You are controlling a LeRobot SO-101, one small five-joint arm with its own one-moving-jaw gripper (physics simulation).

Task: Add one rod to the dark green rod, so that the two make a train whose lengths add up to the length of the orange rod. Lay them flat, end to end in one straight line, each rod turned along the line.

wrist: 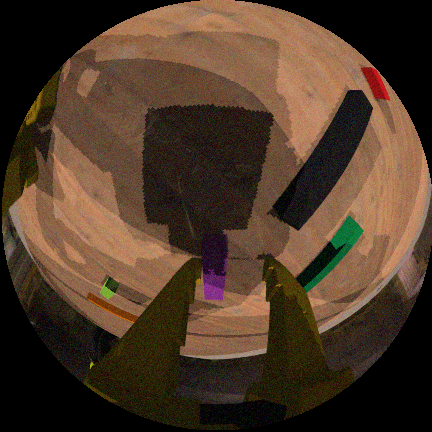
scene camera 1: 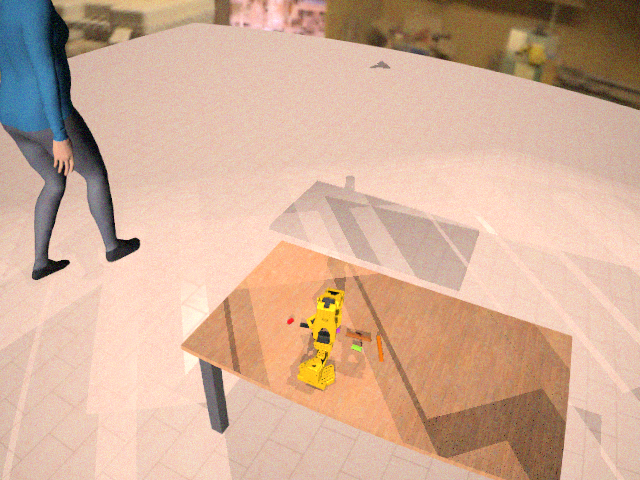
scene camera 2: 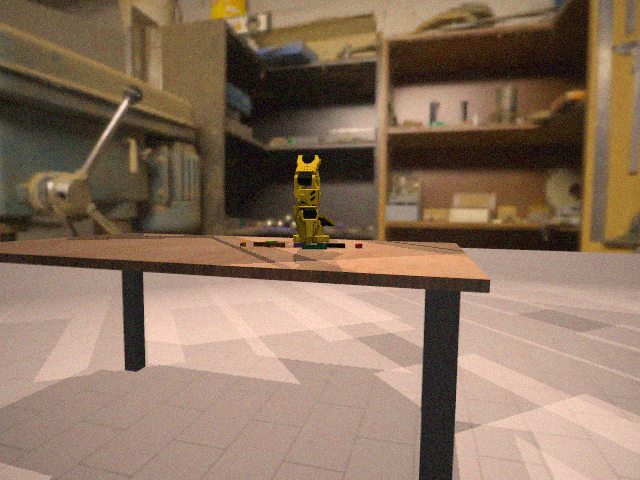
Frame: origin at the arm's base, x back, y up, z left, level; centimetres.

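Where they show: hand, tool point: (wrist: 201, 267) (scene camera 2: 302, 243); arm's base, link origin: (scene camera 1: 319, 370).
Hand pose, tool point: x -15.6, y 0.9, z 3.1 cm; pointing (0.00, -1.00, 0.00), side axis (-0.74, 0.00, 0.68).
Things, the pixels of their top centre, and the offset from my tool point. Level surfaces: height alone.
- dark green rod, top centre: (wrist: 328, 268) (scene camera 2: 314, 244) dx -5.3, dy +0.1, dz +4.6 cm
- orange rod, top centre: (wrist: 118, 315) (scene camera 2: 243, 240) (scene camera 1: 380, 347) dx -1.0, dy +0.1, dz -16.1 cm
- purple rod, top centre: (wrist: 213, 280) (scene camera 2: 301, 242) (scene camera 1: 333, 330) dx -0.9, dy +0.1, dz -0.1 cm
- long black rod, top centre: (wrist: 344, 150) (scene camera 2: 331, 243) (scene camera 1: 310, 325) dx +0.5, dy +0.1, dz +7.3 cm
- red rod, top centre: (scene camera 2: 358, 243) (scene camera 1: 290, 320) dx +1.7, dy +0.1, dz +14.1 cm
- brown rod, top centre: (scene camera 2: 269, 242) (scene camera 1: 358, 335) dx -2.6, dy +0.1, dz -8.2 cm
- lime rod, top centre: (wrist: 106, 292) (scene camera 1: 357, 346) dx +2.2, dy +0.1, dz -9.6 cm
- table, surface height: dy -0.9 cm
The dark green rod (wrist: 352, 231) (scene camera 2: 314, 246) lies flat; in the wrist view it is slanted, partly in shadow, its near end by the right jaw. It does not show in scene camera 1. The orange rod (scene camera 1: 380, 348) (scene camera 2: 242, 243) (wrist: 112, 308) lies at the far side of the group from the red rod. A purple rod (wrist: 215, 285) (scene camera 1: 338, 330) (scene camera 2: 297, 244) shows beyond and between the jaw tips, nearer the left jaw, apart from the dark green rod. My gripper (wrist: 232, 260) is open with a gap between its jaws and nothing gripped.
A long black rod (wrist: 327, 160) (scene camera 1: 304, 324) (scene camera 2: 337, 245) lies near the dark green rod. A red rod (wrist: 375, 83) (scene camera 1: 290, 320) (scene camera 2: 358, 245) lies past it. A brown rod (scene camera 1: 358, 335) (scene camera 2: 268, 243) and a lime rod (scene camera 1: 356, 348) (wrist: 108, 289) lie near the orange rod on the table (scene camera 1: 491, 356).
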